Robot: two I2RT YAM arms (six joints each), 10 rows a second.
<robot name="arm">
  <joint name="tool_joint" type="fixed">
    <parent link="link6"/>
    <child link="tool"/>
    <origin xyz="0 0 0" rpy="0 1.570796 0"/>
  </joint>
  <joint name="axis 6" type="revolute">
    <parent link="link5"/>
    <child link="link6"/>
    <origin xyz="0.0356 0 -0.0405" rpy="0 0 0"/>
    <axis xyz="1 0 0"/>
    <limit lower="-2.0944" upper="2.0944"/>
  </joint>
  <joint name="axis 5" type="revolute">
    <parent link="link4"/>
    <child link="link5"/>
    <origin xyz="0.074 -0.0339 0.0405" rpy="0 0 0"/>
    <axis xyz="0 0 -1"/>
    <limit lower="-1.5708" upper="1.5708"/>
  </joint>
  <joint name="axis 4" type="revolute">
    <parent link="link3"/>
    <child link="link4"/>
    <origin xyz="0.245 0.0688 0.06" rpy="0 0 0"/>
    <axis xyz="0 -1 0"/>
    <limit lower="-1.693" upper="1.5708"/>
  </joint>
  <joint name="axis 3" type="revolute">
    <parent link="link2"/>
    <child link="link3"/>
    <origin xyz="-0.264 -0.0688 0" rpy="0 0 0"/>
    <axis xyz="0 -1 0"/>
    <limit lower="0" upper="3.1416"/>
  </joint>
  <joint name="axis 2" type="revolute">
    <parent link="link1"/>
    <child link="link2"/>
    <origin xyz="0.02 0.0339 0.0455" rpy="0 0 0"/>
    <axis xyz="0 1 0"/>
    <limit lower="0" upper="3.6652"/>
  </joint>
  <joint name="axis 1" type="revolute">
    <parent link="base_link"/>
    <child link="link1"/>
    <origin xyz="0 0 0.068" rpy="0 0 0"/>
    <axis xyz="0 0 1"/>
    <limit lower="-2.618" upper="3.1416"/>
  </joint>
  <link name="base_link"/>
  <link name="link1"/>
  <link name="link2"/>
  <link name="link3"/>
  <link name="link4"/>
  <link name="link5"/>
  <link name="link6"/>
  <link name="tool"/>
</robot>
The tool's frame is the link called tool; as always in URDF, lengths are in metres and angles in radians.
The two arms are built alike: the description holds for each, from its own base.
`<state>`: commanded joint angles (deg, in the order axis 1, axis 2, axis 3, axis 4, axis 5, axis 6); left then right.
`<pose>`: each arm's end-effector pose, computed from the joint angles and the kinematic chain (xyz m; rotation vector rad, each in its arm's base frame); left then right.
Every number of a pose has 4 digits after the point. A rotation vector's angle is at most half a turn.
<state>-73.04 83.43 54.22 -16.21 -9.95 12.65 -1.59 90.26 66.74 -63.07 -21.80 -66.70</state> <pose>0.0962 -0.2942 0.2309 1.5486 1.7940 -0.3101 0.2764 0.0056 0.2279 -1.5481 2.3946 0.4068</pose>
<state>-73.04 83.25 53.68 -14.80 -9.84 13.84 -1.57 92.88 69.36 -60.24 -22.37 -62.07</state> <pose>0.0961 -0.2944 0.2307 1.5545 1.7653 -0.3125 0.2937 0.0055 0.2281 -1.4460 2.4191 0.3925</pose>
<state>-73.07 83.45 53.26 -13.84 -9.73 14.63 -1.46 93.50 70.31 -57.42 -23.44 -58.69</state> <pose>0.0961 -0.2951 0.2286 1.5634 1.7497 -0.3114 0.3026 0.0065 0.2305 -1.3688 2.4104 0.3835</pose>
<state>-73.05 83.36 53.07 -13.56 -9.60 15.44 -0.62 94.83 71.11 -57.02 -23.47 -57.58</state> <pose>0.0960 -0.2948 0.2284 1.5739 1.7360 -0.3084 0.3080 0.0108 0.2277 -1.3650 2.4182 0.3946</pose>
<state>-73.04 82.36 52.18 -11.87 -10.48 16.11 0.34 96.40 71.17 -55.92 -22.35 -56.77</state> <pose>0.0960 -0.2925 0.2308 1.5519 1.7091 -0.3029 0.3130 0.0154 0.2200 -1.3748 2.4368 0.3846</pose>
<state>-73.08 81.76 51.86 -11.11 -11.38 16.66 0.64 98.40 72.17 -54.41 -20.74 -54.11</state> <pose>0.0960 -0.2913 0.2332 1.5380 1.6919 -0.2914 0.3221 0.0162 0.2143 -1.3308 2.4785 0.3561</pose>
